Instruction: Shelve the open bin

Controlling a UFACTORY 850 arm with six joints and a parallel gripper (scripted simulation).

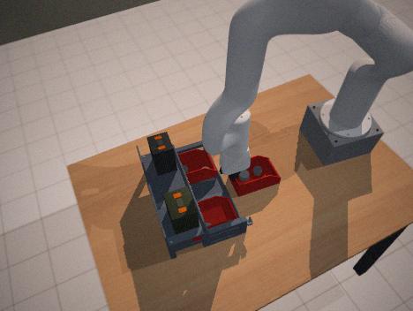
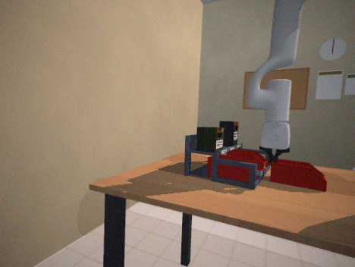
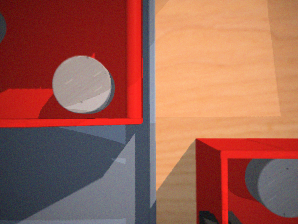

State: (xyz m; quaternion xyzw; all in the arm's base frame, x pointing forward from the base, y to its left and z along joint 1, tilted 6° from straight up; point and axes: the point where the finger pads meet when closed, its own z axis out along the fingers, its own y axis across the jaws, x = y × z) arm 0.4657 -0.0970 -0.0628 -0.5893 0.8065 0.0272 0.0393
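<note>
The blue-grey shelf lies 150 mm ahead of my hand, 50 mm to the right of it and 10 mm below it. Also, from my hand: grey disc (50 mm ahead, 110 mm to the right, 50 mm below).
</note>
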